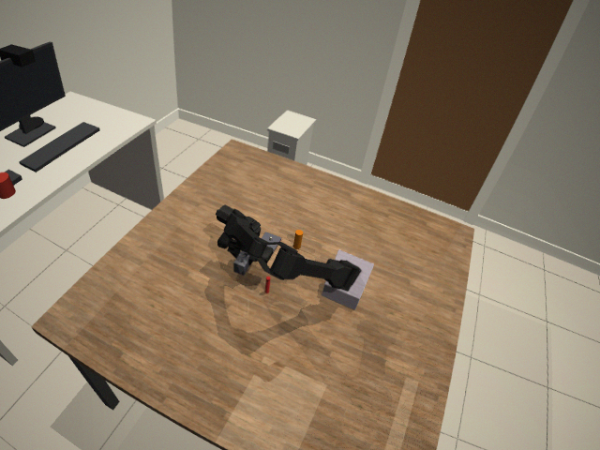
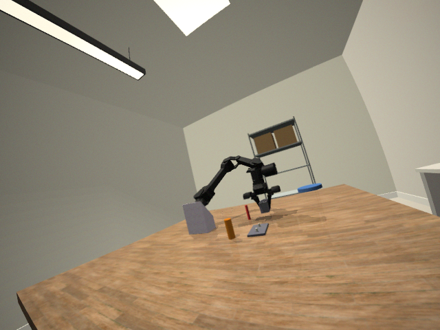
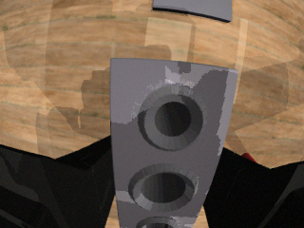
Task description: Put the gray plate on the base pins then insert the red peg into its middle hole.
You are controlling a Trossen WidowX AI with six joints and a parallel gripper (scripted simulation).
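Now: gripper tip 15 cm to the left of the dark base and 4 cm above it. From my gripper tip the other things lie so: orange cylinder (9 cm behind, 22 cm to the right, 1 cm below); gray plate (3 cm above); red peg (12 cm behind, 3 cm to the left, 1 cm below).
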